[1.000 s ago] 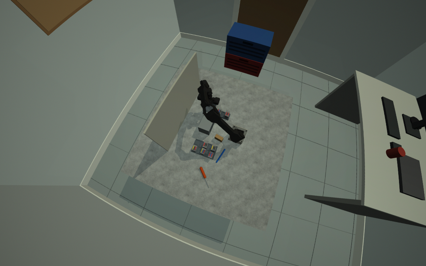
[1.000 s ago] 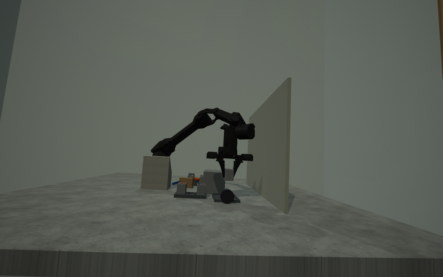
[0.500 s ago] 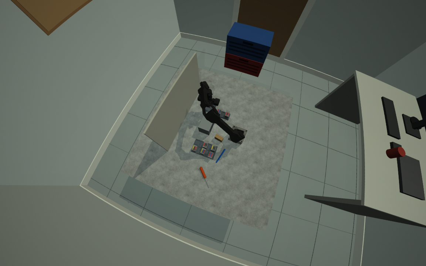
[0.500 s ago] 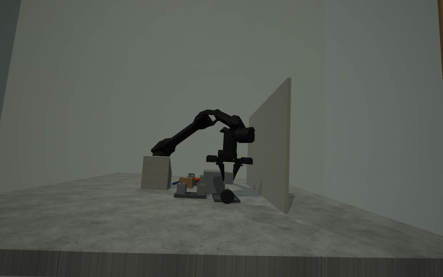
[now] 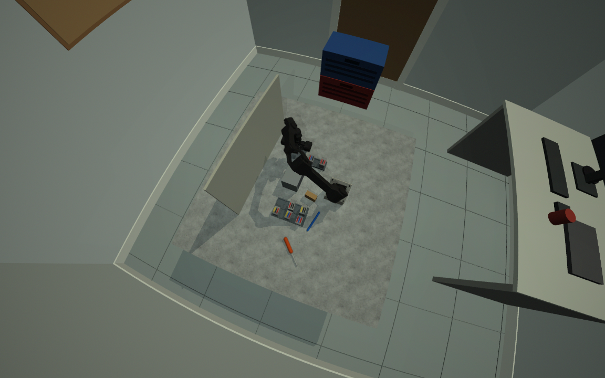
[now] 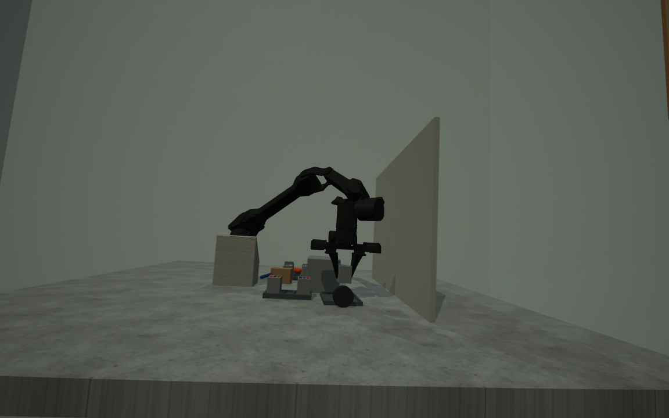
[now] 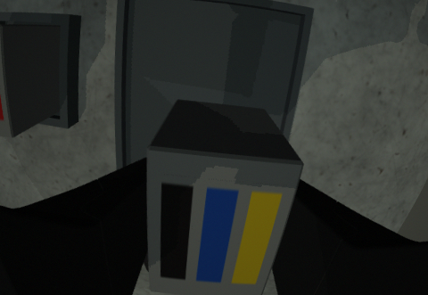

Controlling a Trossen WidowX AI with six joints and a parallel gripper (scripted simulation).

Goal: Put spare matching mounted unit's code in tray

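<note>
My gripper tip is now 50 mm above the dark tray and 10 mm past it. From my gripper tip the other things lie so: black tape roll (70 mm to the right, 30 mm below, 10 mm behind); grey mounted unit (180 mm to the left, 40 mm behind, 10 mm below); beige panel (190 mm ahead, 170 mm above, 160 mm to the left).
</note>
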